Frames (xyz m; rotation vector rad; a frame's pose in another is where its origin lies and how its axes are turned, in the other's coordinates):
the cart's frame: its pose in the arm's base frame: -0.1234 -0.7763 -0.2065 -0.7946 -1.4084 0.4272
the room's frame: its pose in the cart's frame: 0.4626 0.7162 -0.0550 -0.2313 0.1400 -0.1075
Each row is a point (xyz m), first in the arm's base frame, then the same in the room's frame.
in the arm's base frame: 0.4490 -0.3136 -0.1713
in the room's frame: 0.0568 -0.2200 -0.4542
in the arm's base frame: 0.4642 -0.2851 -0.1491
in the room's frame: 0.0942 -0.2083 -0.4555
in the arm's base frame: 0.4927 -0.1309 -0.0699
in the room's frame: 0.2513 -0.1426 -0.4124
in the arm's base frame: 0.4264 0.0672 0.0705
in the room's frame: 0.4583 -0.1255 -0.2702
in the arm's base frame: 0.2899 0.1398 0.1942
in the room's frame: 0.5634 -0.2112 -0.1260
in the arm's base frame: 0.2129 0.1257 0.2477
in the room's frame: 0.5785 -0.2860 -0.0698
